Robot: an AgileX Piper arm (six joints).
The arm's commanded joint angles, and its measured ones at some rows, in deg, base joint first. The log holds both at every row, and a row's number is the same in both.
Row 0, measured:
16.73 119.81 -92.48 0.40 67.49 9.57
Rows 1 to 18, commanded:
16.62 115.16 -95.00 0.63 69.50 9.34
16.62 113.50 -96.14 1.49 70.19 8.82
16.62 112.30 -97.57 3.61 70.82 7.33
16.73 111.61 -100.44 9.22 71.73 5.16
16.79 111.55 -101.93 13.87 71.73 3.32
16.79 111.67 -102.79 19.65 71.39 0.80
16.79 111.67 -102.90 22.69 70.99 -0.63
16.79 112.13 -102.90 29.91 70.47 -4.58
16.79 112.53 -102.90 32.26 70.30 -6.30
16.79 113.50 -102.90 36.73 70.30 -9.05
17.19 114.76 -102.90 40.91 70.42 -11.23
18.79 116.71 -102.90 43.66 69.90 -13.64
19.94 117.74 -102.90 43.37 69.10 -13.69
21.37 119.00 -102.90 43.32 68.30 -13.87
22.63 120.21 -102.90 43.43 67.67 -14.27
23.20 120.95 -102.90 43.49 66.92 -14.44
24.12 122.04 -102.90 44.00 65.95 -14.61
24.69 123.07 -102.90 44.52 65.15 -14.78
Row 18, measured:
23.72 121.70 -102.67 43.20 66.58 -13.46
